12 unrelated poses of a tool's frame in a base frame.
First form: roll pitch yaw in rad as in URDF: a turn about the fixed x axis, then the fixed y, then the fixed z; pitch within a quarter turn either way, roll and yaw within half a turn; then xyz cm.
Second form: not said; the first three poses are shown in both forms.
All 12 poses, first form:
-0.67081 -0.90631 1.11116 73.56 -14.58 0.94
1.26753 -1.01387 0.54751 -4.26 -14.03 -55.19
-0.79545 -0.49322 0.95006 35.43 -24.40 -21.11
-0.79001 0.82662 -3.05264 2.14 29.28 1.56
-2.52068 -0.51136 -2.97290 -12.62 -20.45 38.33
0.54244 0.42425 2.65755 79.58 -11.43 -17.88
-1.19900 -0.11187 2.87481 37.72 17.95 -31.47
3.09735 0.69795 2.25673 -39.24 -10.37 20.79
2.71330 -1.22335 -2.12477 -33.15 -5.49 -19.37
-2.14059 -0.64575 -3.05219 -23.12 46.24 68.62
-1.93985 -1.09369 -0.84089 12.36 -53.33 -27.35
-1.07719 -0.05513 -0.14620 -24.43 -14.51 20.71
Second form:
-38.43 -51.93 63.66 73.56 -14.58 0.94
72.62 -58.09 31.37 -4.26 -14.03 -55.19
-45.58 -28.26 54.43 35.43 -24.40 -21.11
-45.26 47.36 -174.90 2.14 29.28 1.56
-144.42 -29.30 -170.33 -12.62 -20.45 38.33
31.08 24.31 152.27 79.58 -11.43 -17.88
-68.70 -6.41 164.71 37.72 17.95 -31.47
177.47 39.99 129.30 -39.24 -10.37 20.79
155.46 -70.09 -121.74 -33.15 -5.49 -19.37
-122.65 -37.00 -174.88 -23.12 46.24 68.62
-111.15 -62.66 -48.18 12.36 -53.33 -27.35
-61.72 -3.16 -8.38 -24.43 -14.51 20.71

